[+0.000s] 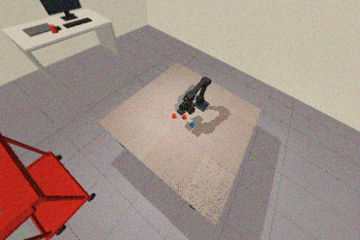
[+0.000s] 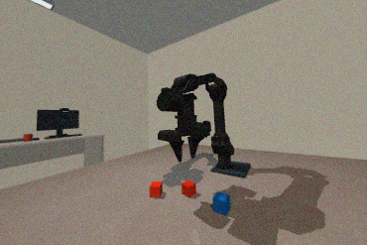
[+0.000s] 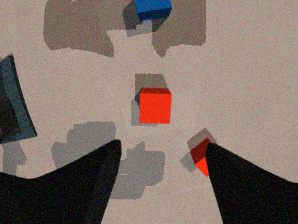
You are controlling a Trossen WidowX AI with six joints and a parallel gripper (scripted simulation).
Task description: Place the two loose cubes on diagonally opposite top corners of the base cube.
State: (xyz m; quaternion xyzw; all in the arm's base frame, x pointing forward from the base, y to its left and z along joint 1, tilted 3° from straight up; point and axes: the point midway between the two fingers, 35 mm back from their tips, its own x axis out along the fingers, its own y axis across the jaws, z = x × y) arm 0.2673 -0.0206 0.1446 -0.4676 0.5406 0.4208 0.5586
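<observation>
My gripper tip is 10 mm short of the blue base cube, 120 mm to the right of it and 90 mm above it. The rest, counted from my gripper tip: red cube: 60 mm ahead, 90 mm to the right, 90 mm below.
</observation>
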